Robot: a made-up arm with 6 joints.
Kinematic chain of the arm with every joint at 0, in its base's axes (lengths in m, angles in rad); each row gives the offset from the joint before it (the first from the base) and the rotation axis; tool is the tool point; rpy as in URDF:
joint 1: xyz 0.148 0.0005 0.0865 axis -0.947 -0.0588 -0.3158
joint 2: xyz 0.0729 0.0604 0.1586 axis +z
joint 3: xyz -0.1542 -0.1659 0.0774 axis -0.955 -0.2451 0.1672
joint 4: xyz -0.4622 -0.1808 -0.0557 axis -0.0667 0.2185 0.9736
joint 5: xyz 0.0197 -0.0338 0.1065 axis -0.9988 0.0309 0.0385
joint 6: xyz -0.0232 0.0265 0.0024 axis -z
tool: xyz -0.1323 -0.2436 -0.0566 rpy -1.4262 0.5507 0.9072
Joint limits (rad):
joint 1: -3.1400..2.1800
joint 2: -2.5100..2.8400
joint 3: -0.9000..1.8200
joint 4: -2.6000..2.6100
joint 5: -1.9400..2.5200
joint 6: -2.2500..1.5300
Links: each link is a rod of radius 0.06 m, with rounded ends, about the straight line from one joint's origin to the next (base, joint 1, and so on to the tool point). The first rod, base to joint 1, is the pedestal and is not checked.
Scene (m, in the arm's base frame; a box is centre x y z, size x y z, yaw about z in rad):
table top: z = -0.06
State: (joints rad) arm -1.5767 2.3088 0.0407 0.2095 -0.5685 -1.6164
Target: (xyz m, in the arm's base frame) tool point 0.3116 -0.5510 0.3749
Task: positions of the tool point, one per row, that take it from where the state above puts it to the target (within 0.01 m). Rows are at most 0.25 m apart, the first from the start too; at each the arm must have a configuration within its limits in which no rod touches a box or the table.
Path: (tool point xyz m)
1: 0.6947 0.0511 0.2457
2: 0.6698 0.0080 0.1929
3: 0.6559 -0.0684 0.1804
4: 0.5895 -0.2662 0.1730
5: 0.4711 -0.4387 0.2461
6: 0.3116 -0.5510 0.3749

